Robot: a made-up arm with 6 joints. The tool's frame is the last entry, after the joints.
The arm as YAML. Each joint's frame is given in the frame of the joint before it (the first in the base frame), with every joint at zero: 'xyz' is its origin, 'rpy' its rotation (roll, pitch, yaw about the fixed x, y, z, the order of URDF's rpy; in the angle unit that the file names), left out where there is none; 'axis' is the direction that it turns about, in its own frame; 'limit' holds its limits. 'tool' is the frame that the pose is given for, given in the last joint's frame.
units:
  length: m
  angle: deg
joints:
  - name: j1
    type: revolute
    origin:
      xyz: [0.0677, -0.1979, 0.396]
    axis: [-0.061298, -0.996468, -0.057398]
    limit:
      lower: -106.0
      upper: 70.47
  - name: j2
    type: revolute
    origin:
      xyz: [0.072, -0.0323, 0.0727]
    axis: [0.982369, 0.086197, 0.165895]
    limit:
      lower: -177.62
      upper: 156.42
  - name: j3
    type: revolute
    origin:
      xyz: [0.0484, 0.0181, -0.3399]
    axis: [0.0, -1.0, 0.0]
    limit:
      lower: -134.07
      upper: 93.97
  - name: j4
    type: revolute
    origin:
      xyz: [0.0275, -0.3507, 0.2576]
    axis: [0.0, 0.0, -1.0]
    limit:
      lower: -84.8
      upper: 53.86
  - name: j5
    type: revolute
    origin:
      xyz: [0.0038, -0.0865, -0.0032]
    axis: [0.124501, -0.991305, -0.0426]
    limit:
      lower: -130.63
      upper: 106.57
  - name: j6
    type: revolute
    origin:
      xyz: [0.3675, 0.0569, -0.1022]
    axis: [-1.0, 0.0, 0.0]
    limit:
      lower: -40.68
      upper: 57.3
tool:
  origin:
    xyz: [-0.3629, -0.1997, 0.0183]
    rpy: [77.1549, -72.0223, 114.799]
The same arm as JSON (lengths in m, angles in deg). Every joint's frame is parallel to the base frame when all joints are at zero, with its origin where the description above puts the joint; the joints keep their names.
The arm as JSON. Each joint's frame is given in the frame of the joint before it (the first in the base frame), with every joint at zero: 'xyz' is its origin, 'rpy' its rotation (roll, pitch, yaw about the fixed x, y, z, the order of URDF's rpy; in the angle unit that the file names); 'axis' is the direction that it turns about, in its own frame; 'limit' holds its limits. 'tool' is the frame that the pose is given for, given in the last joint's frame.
{"units": {"length": "m", "angle": "deg"}, "joints": [{"name": "j1", "type": "revolute", "origin": {"xyz": [0.0677, -0.1979, 0.396], "rpy": [0.0, 0.0, 0.0]}, "axis": [-0.061298, -0.996468, -0.057398], "limit": {"lower": -106.0, "upper": 70.47}}, {"name": "j2", "type": "revolute", "origin": {"xyz": [0.072, -0.0323, 0.0727], "rpy": [0.0, 0.0, 0.0]}, "axis": [0.982369, 0.086197, 0.165895], "limit": {"lower": -177.62, "upper": 156.42}}, {"name": "j3", "type": "revolute", "origin": {"xyz": [0.0484, 0.0181, -0.3399], "rpy": [0.0, 0.0, 0.0]}, "axis": "-y", "limit": {"lower": -134.07, "upper": 93.97}}, {"name": "j4", "type": "revolute", "origin": {"xyz": [0.0275, -0.3507, 0.2576], "rpy": [0.0, 0.0, 0.0]}, "axis": "-z", "limit": {"lower": -84.8, "upper": 53.86}}, {"name": "j5", "type": "revolute", "origin": {"xyz": [0.0038, -0.0865, -0.0032], "rpy": [0.0, 0.0, 0.0]}, "axis": [0.124501, -0.991305, -0.0426], "limit": {"lower": -130.63, "upper": 106.57}}, {"name": "j6", "type": "revolute", "origin": {"xyz": [0.3675, 0.0569, -0.1022], "rpy": [0.0, 0.0, 0.0]}, "axis": "-x", "limit": {"lower": -40.68, "upper": 57.3}}], "tool": {"origin": {"xyz": [-0.3629, -0.1997, 0.0183], "rpy": [77.15, -72.02, 114.8]}}}
